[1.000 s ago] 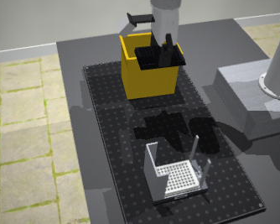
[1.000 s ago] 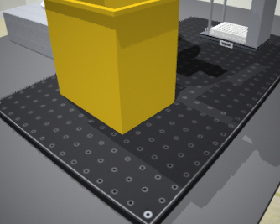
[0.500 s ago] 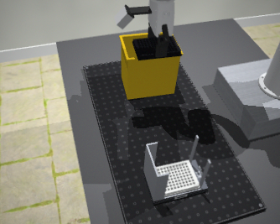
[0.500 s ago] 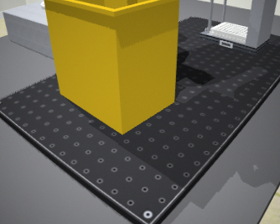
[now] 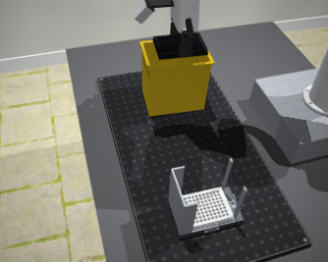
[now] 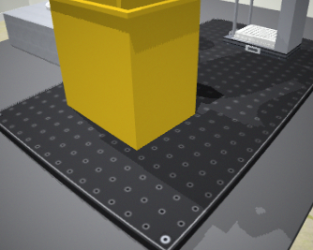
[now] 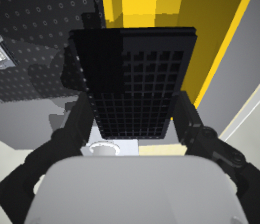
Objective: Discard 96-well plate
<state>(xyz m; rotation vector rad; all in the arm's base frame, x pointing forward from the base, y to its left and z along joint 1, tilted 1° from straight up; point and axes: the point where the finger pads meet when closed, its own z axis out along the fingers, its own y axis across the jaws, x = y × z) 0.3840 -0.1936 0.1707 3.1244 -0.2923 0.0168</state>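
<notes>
Now: the yellow plastics bin W1 15 cm below my hand, 4 cm to the right of it and 1 cm behind it. Also, from my hand: tall grey rack wall 34 cm to the left, 16 cm below, 16 cm ahead; then white 96-well plate 35 cm to the left, 21 cm below, 9 cm ahead; then black 96-well plate 1 cm below.
</notes>
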